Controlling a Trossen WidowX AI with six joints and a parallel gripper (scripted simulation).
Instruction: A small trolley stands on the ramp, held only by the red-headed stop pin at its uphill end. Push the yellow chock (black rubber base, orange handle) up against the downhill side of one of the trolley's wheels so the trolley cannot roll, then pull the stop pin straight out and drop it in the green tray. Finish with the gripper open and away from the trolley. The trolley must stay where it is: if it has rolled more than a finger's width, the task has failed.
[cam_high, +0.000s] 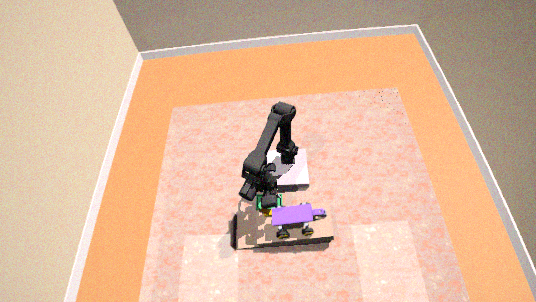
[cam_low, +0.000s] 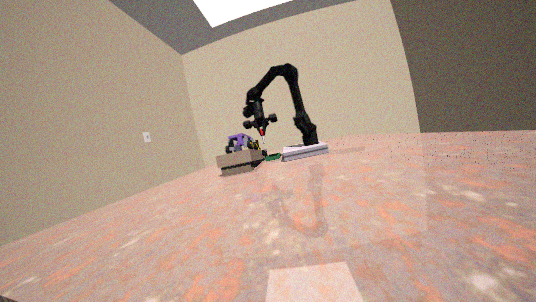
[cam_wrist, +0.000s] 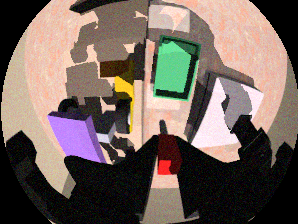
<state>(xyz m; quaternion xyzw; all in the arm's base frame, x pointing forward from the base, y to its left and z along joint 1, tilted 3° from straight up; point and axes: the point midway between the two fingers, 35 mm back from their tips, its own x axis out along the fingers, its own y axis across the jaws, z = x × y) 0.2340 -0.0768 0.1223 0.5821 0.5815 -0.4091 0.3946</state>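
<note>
My gripper tip is 15 cm above the green tray, 4 cm to the left of it and 3 cm past it. From my gripper tip the other things lie so: purple trolley: 11 cm ahead, 6 cm to the left, 3 cm below; red-headed stop pin: right at my gripper tip; yellow chock: 6 cm below, 5 cm ahead, 3 cm to the right.
</note>
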